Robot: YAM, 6 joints.
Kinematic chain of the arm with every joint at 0, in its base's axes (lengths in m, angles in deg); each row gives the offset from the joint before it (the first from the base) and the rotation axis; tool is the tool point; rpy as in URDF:
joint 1: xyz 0 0 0.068 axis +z
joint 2: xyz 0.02 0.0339 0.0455 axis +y
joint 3: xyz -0.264 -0.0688 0 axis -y
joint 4: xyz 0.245 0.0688 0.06 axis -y
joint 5: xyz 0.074 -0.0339 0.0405 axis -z
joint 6: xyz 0.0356 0 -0.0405 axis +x
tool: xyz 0 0 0 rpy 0 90 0
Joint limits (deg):
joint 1: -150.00..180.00
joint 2: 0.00..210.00
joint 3: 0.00..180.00
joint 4: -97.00..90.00
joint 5: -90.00..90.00
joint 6: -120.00..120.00
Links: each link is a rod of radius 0.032 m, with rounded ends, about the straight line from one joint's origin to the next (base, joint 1, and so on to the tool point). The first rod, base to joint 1, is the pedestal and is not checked.
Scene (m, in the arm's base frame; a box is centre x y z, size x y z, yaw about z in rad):
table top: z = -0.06
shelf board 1: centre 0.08 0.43 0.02 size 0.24 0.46 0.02 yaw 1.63
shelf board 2: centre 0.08 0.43 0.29 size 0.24 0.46 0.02 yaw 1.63
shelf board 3: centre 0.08 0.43 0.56 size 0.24 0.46 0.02 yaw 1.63
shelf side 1: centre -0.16 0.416 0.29 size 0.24 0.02 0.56 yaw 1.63
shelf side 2: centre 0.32 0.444 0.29 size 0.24 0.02 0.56 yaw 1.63
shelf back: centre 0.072 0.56 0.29 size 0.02 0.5 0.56 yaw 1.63
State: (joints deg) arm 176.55 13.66 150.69 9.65 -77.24 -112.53
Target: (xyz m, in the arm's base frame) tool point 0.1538 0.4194 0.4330
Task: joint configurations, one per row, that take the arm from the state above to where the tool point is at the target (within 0.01 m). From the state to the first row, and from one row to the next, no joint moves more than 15 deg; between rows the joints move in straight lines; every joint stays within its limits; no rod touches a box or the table.
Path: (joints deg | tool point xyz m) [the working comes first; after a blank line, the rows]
Joints at the target: 65.65 111.02 112.64 2.40 -67.15 -112.53
Straight joint move there: touches shelf board 3.

1: 161.67 20.10 142.49 6.96 -76.80 -112.53 | 0.4276 -0.1782 0.4425
2: 146.79 26.53 134.30 4.28 -76.36 -112.53 | 0.2982 -0.2366 0.5228
3: 131.91 32.97 126.10 1.59 -75.92 -112.53 | 0.1624 -0.2326 0.5809
4: 117.03 39.41 117.90 -1.09 -75.48 -112.53 | 0.0492 -0.1722 0.6141
5: 102.16 45.84 109.70 -3.78 -75.04 -112.53 | -0.0192 -0.0741 0.6214
6: 87.28 52.28 101.51 -6.47 -74.59 -112.53 | -0.0327 0.0359 0.6037
7: 72.40 58.71 93.31 -9.15 -74.15 -112.53 | 0.0055 0.1305 0.5636
8: 57.52 65.15 85.11 -11.84 -73.71 -112.53 | 0.0796 0.1888 0.5049
9: 42.64 71.59 76.91 -14.53 -73.27 -112.53 | 0.1668 0.2000 0.4330
10: 50.31 84.73 88.82 -8.88 -71.23 -112.53 | 0.1791 0.2685 0.4466
11: 57.98 97.88 100.73 -3.24 -69.19 -112.53 | 0.1757 0.3437 0.4465
12: 65.65 111.02 112.64 2.40 -67.15 -112.53 | 0.1538 0.4194 0.4330

